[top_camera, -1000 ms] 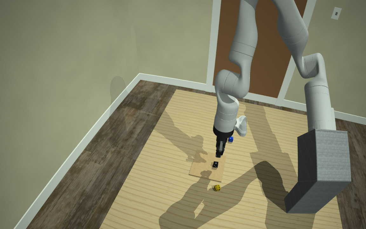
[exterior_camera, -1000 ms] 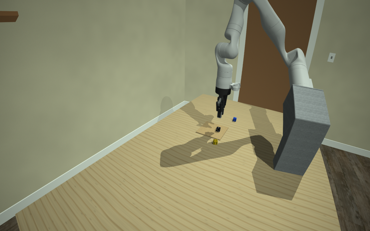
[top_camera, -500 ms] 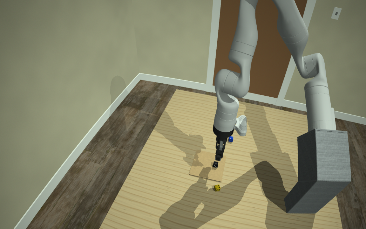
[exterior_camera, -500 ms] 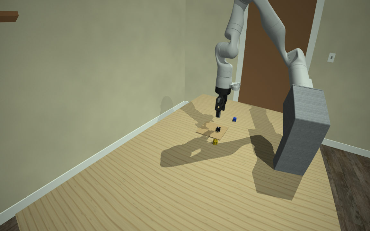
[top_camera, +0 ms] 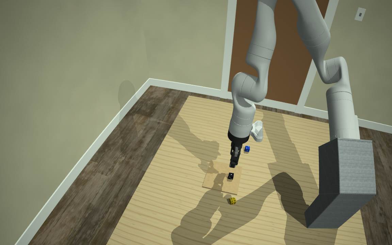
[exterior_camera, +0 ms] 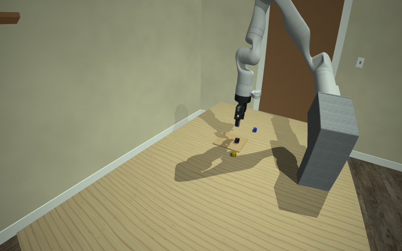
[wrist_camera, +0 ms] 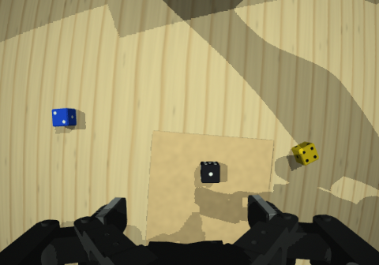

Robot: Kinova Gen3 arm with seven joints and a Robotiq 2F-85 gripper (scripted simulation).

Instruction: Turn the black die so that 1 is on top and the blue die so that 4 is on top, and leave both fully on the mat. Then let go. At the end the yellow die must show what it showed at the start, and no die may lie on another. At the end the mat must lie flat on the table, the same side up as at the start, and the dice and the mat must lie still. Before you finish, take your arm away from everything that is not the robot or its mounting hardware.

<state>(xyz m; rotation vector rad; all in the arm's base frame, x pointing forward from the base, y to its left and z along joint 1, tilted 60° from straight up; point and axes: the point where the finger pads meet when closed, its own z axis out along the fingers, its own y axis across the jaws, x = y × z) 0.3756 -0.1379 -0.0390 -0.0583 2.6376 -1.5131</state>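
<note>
Now: hand 14 cm to the left of the blue die, 10 cm above it and 7 cm past it. The rest, counted from my hand: yellow die (14 cm to the left, 10 cm below, 2 cm behind); black die (9 cm below, 2 cm to the left, 1 cm behind); tan mat (11 cm below, 3 cm ahead, 2 cm to the left).
</note>
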